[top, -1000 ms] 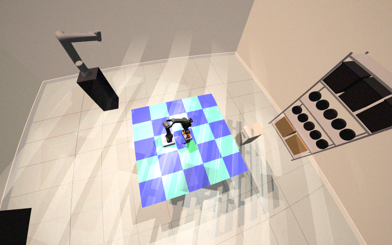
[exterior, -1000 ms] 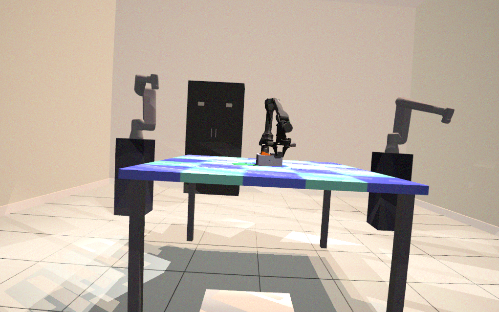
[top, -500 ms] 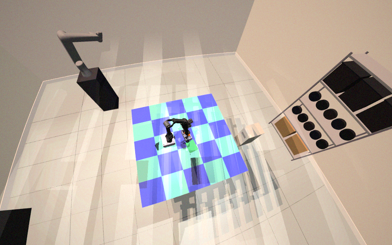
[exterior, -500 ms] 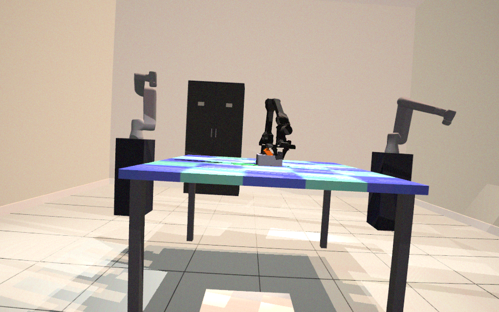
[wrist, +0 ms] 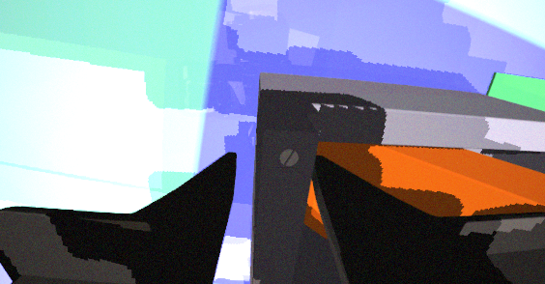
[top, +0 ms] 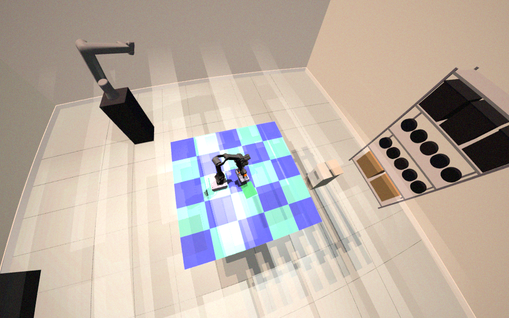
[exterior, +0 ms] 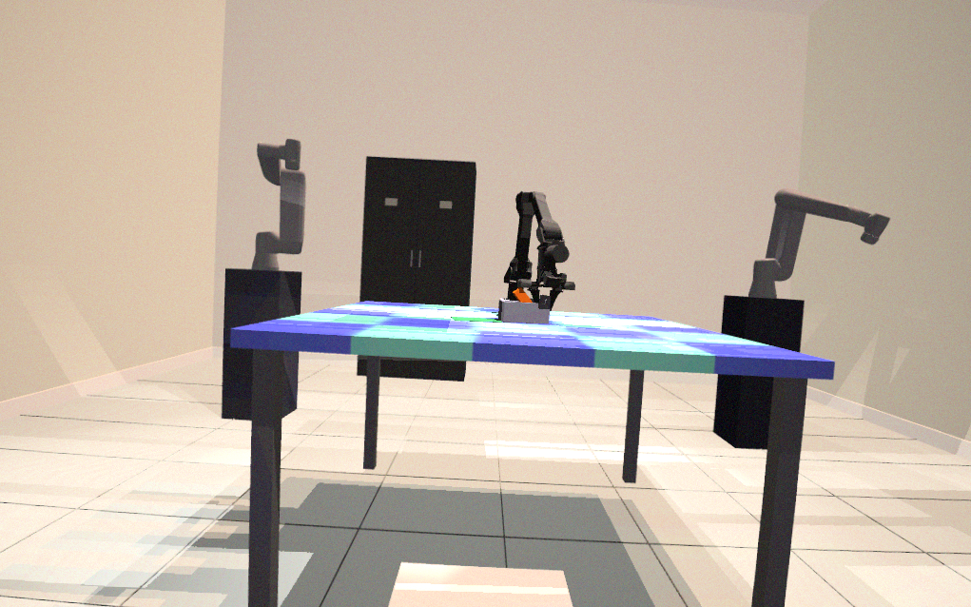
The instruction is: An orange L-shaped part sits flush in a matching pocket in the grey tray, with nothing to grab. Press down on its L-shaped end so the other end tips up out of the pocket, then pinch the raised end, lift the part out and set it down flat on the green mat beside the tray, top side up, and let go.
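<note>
Right now the orange L-shaped part is 5 cm to the right of my gripper tip and 1 cm above it. From my gripper tip the other things lie so: green mat 22 cm to the right, 5 cm below, 3 cm ahead.
</note>
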